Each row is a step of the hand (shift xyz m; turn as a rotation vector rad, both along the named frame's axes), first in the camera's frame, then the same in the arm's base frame.
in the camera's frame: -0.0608 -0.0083 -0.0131 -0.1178 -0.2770 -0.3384
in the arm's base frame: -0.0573 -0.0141 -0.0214 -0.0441 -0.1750 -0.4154
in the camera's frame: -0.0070 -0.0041 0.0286 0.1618 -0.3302 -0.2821
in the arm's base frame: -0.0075 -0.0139 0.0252 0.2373 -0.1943 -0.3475
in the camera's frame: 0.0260 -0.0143 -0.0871 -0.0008 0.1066 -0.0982
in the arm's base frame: 0.0326 0.0179 -0.0841 -0.0167 0.1299 -0.0621
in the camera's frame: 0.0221 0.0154 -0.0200 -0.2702 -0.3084 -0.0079
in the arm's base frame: 0.0196 0.0244 -0.0121 -0.2039 -0.3324 -0.1270
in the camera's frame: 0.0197 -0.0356 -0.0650 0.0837 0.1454 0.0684
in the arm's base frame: 0.0295 -0.0099 -0.0701 0.0501 0.1293 0.1166
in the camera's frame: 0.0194 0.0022 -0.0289 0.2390 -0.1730 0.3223
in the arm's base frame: 0.0200 0.0143 -0.0247 0.2517 -0.2204 0.2811
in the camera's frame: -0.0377 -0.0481 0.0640 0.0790 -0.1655 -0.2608
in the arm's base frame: -0.0307 -0.0712 0.0426 0.1229 -0.0609 -0.2878
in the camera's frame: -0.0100 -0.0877 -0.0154 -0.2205 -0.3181 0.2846
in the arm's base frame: 0.0081 -0.0790 -0.0414 -0.1680 -0.4232 0.1533
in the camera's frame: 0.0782 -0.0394 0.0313 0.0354 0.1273 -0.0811
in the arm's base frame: 0.0827 -0.0331 0.0266 0.0138 0.1502 -0.0359
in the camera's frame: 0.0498 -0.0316 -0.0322 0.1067 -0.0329 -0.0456
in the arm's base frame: 0.0566 -0.0111 -0.0345 0.1132 0.0015 -0.0415
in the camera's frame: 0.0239 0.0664 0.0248 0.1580 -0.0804 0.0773
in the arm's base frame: 0.0092 0.0586 0.0456 0.1666 -0.0720 0.0668
